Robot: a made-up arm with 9 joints.
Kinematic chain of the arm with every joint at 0, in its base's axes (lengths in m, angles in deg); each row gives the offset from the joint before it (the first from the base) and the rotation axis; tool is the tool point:
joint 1: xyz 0 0 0.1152 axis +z
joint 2: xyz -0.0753 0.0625 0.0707 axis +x
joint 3: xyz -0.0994 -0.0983 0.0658 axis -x
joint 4: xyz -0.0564 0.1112 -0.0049 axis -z
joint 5: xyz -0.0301 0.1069 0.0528 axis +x
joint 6: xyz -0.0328 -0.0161 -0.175 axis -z
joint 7: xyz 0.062 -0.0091 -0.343 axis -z
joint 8: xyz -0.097 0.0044 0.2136 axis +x
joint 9: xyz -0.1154 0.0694 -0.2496 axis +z
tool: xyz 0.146 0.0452 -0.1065
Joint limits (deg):
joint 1: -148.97..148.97
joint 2: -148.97..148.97
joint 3: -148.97..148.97
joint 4: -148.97..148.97
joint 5: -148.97..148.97
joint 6: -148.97..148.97
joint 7: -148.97..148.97
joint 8: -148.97..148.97
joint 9: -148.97..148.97
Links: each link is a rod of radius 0.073 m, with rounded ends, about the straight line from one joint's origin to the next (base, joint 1, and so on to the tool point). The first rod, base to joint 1, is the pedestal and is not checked.
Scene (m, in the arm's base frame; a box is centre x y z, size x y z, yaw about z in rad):
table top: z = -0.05
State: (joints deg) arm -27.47 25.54 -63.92 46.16 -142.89 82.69 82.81 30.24 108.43
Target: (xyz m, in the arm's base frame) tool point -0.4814 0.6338 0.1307
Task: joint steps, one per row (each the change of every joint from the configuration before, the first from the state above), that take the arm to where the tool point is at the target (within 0.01 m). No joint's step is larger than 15 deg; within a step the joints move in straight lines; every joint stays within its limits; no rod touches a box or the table.
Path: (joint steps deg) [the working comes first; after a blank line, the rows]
Joints at the target: -80.28 7.70 -55.35 84.24 -117.78 59.42 55.80 7.64 116.94
Straight joint move there: touches the table top.

1: -12.54 -12.26 3.07 11.38 2.91 -4.87 -6.63 -9.27 1.91
2: -12.54 -12.27 3.08 11.38 2.91 -4.87 -6.64 -9.27 1.91
3: -13.86 3.35 1.21 7.66 9.65 -6.77 -6.87 -2.03 2.35
4: -13.87 3.34 1.21 7.66 9.64 -6.76 -6.87 -2.03 2.34

